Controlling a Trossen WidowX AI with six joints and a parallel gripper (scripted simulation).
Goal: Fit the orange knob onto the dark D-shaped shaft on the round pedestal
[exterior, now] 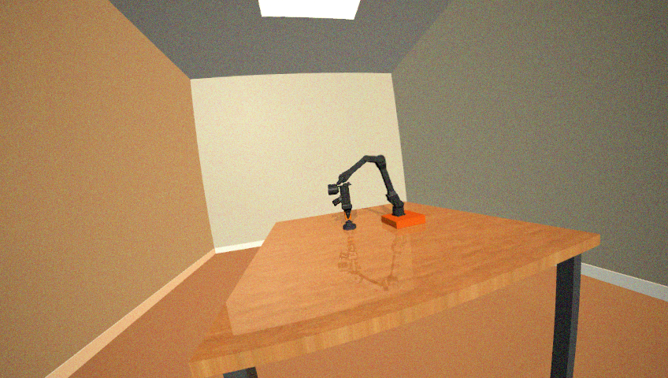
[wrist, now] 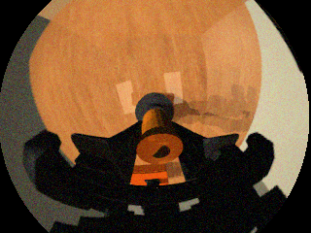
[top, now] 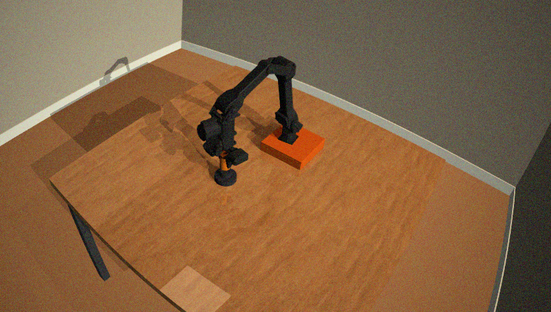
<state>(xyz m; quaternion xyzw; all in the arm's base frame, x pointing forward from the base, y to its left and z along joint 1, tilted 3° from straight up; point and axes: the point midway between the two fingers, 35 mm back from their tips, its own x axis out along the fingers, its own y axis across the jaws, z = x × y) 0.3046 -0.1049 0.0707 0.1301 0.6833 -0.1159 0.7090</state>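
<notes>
My gripper tip is 20 mm below the orange knob. The rest, counted from my gripper tip: round pedestal (40 mm below).
</notes>
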